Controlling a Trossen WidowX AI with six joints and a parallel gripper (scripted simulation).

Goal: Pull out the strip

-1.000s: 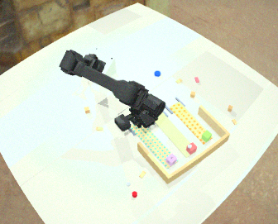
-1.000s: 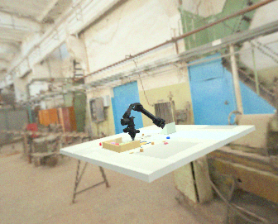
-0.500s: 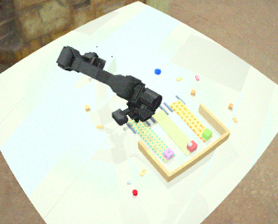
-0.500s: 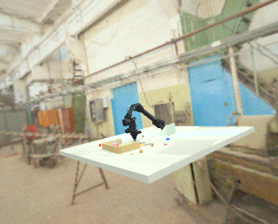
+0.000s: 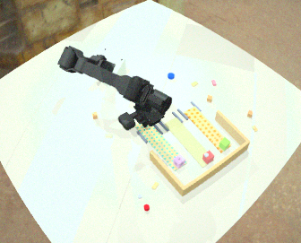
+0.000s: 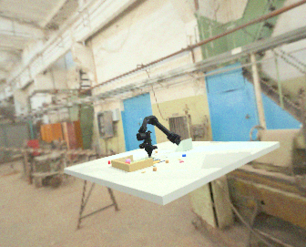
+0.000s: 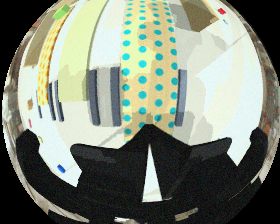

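Right now the teal-dotted strip is 90 mm ahead of my gripper tip and 30 mm to the right of it. Round my gripper tip: blue disc 90 mm behind, 290 mm to the left; then labelled cube 200 mm ahead, 50 mm to the right, 20 mm above; then red disc 230 mm ahead, 260 mm to the right, 10 mm above.
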